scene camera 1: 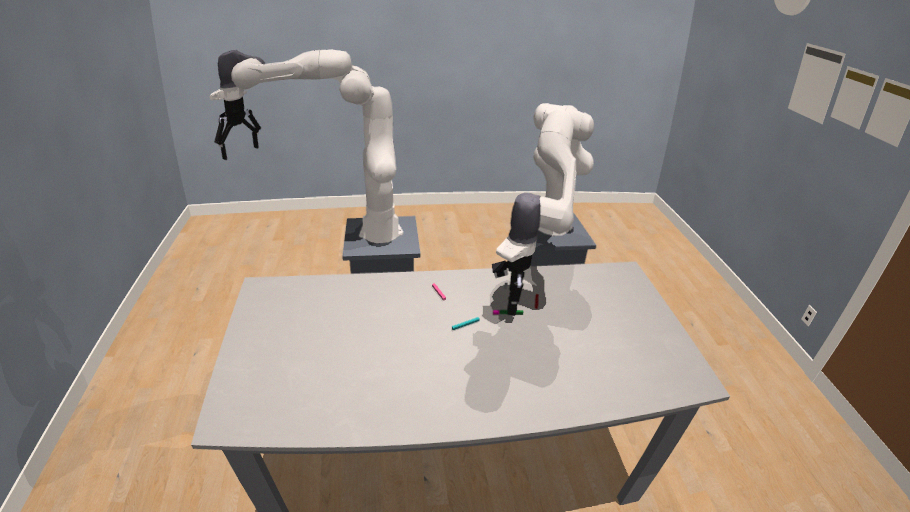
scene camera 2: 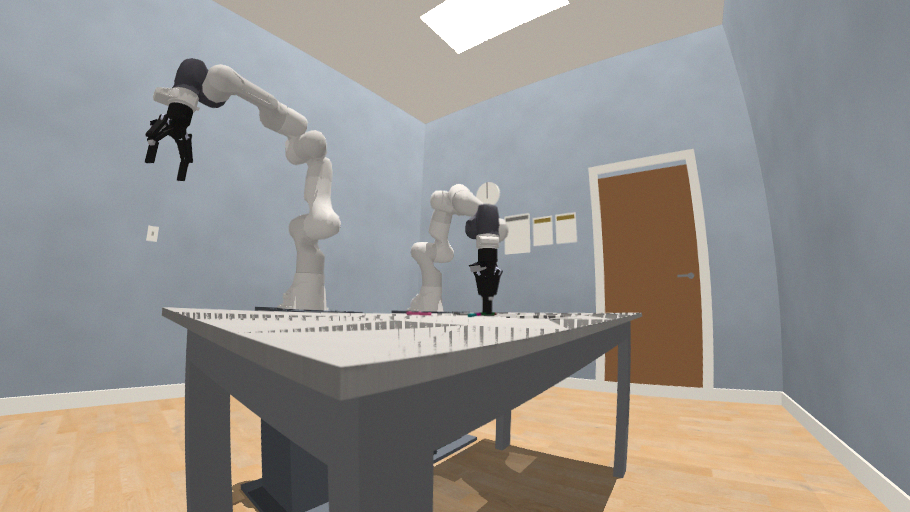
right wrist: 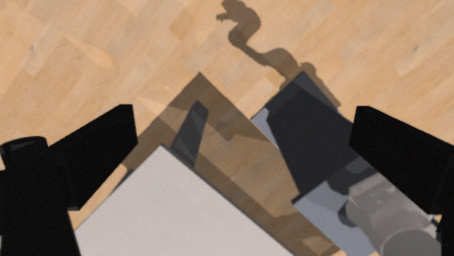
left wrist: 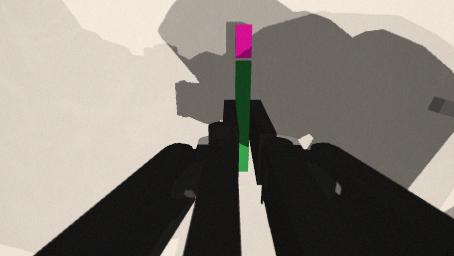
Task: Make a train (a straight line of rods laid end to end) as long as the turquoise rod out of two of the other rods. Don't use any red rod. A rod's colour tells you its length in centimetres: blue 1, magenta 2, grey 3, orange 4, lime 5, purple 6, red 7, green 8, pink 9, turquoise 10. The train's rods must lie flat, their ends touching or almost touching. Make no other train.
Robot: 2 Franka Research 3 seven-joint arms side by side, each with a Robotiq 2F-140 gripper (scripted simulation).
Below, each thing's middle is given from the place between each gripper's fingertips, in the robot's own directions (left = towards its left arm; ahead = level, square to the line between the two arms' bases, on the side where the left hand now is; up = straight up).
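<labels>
The green rod is 400 mm below my right hand (scene camera 2: 166,172), 980 mm to the left of it and 570 mm ahead of it. From my left hand (scene camera 2: 487,314), the green rod (left wrist: 242,68) is 30 mm below. Going by its middle, the green rod is nearer to my left hand than to my right hand.
</labels>
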